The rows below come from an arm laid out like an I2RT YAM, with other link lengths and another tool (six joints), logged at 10 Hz.
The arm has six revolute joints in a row. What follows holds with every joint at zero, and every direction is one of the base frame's.
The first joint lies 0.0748 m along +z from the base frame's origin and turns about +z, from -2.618 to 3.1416 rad.
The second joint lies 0.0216 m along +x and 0.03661 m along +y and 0.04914 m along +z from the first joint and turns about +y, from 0 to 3.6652 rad.
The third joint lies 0.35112 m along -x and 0.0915 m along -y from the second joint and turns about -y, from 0 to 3.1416 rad.
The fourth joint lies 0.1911 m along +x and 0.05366 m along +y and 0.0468 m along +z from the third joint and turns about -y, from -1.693 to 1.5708 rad.
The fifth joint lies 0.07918 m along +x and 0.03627 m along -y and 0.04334 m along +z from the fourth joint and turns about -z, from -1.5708 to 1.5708 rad.
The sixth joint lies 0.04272 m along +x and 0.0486 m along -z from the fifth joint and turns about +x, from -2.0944 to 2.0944 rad.
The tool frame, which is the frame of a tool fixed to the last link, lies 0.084 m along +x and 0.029 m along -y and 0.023 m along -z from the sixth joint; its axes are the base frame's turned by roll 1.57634, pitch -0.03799 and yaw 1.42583 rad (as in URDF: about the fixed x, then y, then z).
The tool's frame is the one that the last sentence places.
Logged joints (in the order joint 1, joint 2, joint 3, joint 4, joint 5, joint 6), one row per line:
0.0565 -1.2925 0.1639 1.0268 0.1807 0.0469
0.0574 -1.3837 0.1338 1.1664 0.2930 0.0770
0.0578 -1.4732 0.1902 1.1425 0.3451 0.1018
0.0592 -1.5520 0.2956 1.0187 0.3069 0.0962
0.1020 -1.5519 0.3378 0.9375 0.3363 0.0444
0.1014 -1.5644 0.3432 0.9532 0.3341 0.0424
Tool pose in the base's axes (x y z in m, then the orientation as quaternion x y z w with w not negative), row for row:
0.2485 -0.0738 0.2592 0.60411 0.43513 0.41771 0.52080
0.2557 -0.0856 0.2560 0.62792 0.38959 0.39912 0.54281
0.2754 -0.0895 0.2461 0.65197 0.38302 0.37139 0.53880
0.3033 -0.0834 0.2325 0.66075 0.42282 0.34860 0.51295
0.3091 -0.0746 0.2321 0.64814 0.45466 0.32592 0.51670
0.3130 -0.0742 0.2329 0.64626 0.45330 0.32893 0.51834
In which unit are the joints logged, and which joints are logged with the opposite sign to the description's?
The joints are logged in radians. Opposite sign: joint 2.
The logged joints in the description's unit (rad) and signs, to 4 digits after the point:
0.0565 1.2925 0.1639 1.0268 0.1807 0.0469
0.0574 1.3837 0.1338 1.1664 0.2930 0.0770
0.0578 1.4732 0.1902 1.1425 0.3451 0.1018
0.0592 1.5520 0.2956 1.0187 0.3069 0.0962
0.1020 1.5519 0.3378 0.9375 0.3363 0.0444
0.1014 1.5644 0.3432 0.9532 0.3341 0.0424

